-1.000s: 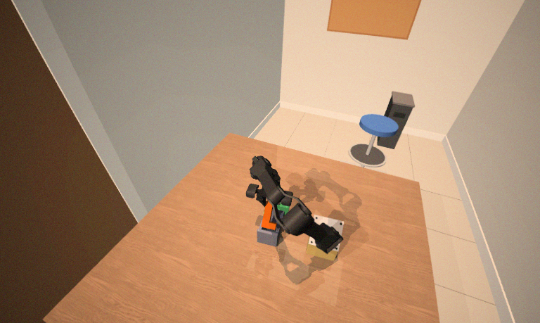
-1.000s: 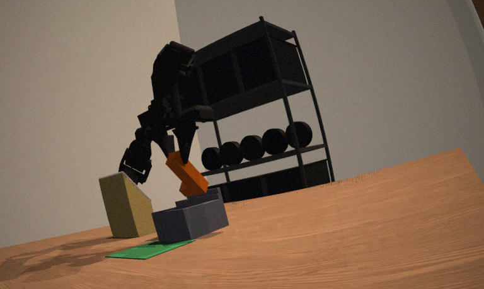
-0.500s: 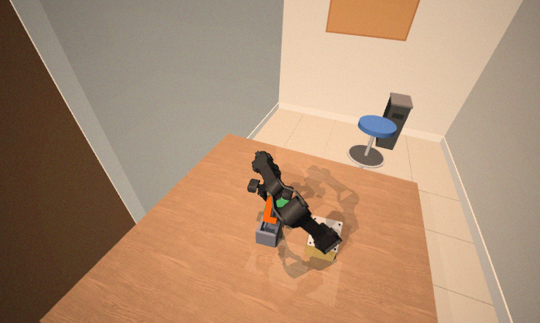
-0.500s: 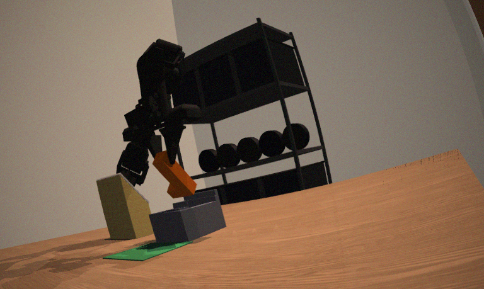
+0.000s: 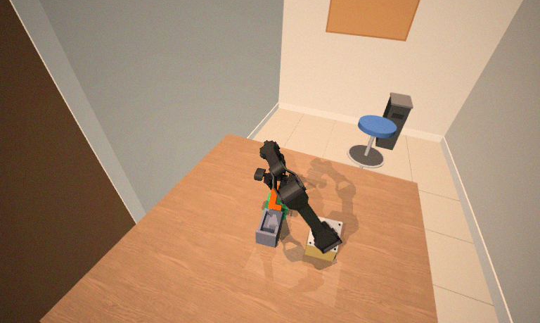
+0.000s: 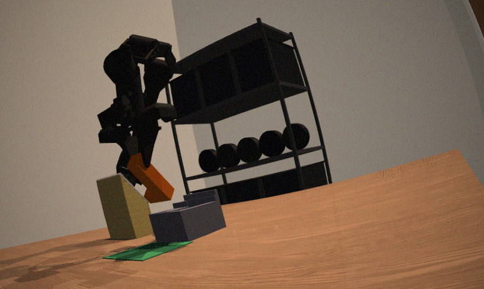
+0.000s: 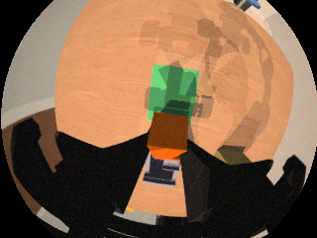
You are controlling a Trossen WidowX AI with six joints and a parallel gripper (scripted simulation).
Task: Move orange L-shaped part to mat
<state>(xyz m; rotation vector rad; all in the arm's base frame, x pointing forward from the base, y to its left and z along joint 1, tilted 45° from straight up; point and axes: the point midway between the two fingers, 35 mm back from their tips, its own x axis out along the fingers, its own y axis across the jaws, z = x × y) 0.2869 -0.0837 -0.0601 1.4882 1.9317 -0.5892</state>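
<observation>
The green mat lies 170 mm below my gripper tip and 40 mm to the right of it. From my gripper tip the other things lie so: orange L-shaped part 30 mm to the left, 30 mm below, 20 mm behind.
</observation>
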